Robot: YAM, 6 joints.
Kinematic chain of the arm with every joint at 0, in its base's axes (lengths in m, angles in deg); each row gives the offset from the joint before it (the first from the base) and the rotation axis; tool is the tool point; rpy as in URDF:
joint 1: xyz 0 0 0.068 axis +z
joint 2: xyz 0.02 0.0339 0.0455 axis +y
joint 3: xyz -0.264 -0.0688 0 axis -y
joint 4: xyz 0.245 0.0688 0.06 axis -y
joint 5: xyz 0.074 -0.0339 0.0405 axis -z
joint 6: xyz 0.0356 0 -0.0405 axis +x
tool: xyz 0 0 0 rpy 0 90 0
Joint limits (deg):
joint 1: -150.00..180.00
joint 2: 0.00..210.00
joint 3: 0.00..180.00
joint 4: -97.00..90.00
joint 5: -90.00..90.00
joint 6: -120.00..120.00
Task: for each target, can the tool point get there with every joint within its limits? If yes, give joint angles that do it. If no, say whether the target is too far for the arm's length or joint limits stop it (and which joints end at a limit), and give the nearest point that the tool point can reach.
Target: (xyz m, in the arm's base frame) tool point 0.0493 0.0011 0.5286
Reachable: yes | joints 30.56 53.50 109.83 -76.31 42.59 -57.82
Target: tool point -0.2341 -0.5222 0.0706
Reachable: yes | joints -117.07 168.52 120.97 75.87 -54.93 -94.38
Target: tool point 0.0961 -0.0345 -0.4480
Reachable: no: joint limits stop it (at a limit: joint 2) | nearest point 0.1240 -0.0445 -0.3610 | short by 0.092 m
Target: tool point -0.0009 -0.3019 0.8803
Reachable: no: too far | nearest point -0.0007 -0.2359 0.7009 | short by 0.191 m
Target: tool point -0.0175 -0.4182 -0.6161
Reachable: no: too far | nearest point -0.0145 -0.3473 -0.3665 | short by 0.259 m
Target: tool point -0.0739 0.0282 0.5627
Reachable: yes | joints -24.24 31.83 71.77 62.73 7.44 77.34
